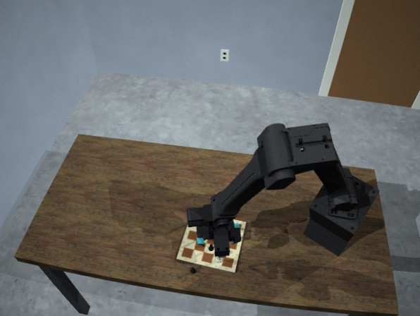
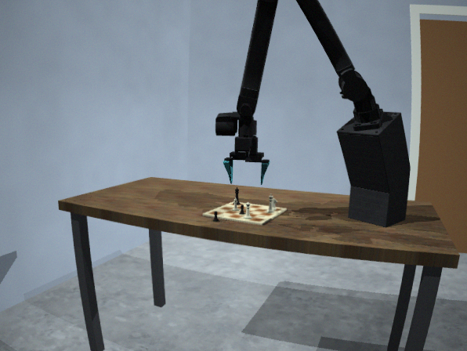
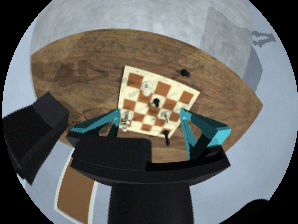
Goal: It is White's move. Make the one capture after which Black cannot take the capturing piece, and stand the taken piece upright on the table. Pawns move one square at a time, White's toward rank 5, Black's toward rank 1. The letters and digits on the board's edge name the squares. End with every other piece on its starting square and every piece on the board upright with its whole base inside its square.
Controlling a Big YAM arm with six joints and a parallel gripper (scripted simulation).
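Now: hand 4 cm short of the chessboard, 7 cm to the left of it and 12 cm above it. Round my hand: tall black piece: 13 cm ahead, 14 cm to the right, 9 cm below; tall white piece: 3 cm behind, 11 cm to the right, 9 cm below.
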